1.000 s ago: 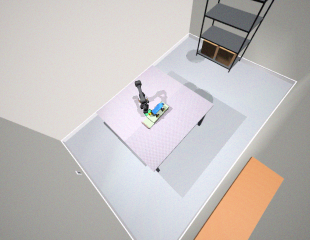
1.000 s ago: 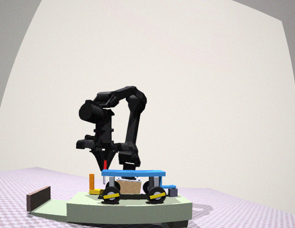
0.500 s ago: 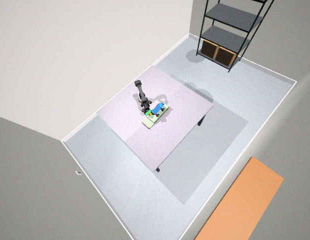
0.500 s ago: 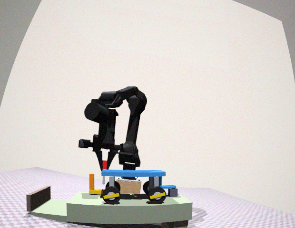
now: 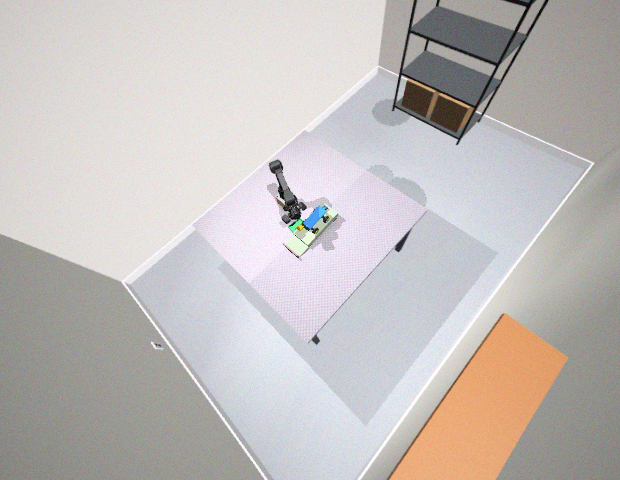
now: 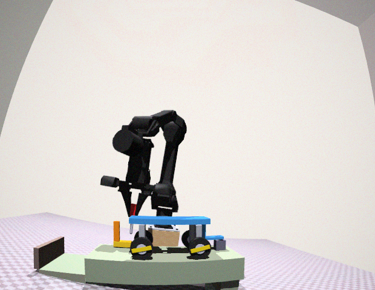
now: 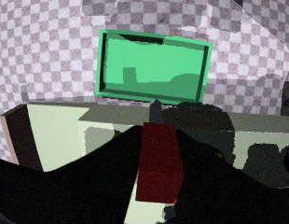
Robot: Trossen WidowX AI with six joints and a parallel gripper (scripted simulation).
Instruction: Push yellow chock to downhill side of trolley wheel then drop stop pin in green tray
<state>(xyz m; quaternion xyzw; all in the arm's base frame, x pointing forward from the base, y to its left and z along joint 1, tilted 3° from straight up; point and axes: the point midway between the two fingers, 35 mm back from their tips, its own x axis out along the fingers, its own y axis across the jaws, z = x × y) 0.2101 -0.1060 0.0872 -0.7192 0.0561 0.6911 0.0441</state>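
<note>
Right now the green tray is 2 cm behind my gripper tip and 14 cm below it. Round my gripper tip: yellow chock: 5 cm ahead, 1 cm to the right, 5 cm below; red-headed stop pin: right at my gripper tip; blue-decked trolley: 11 cm ahead, 9 cm to the left, 2 cm below.
</note>
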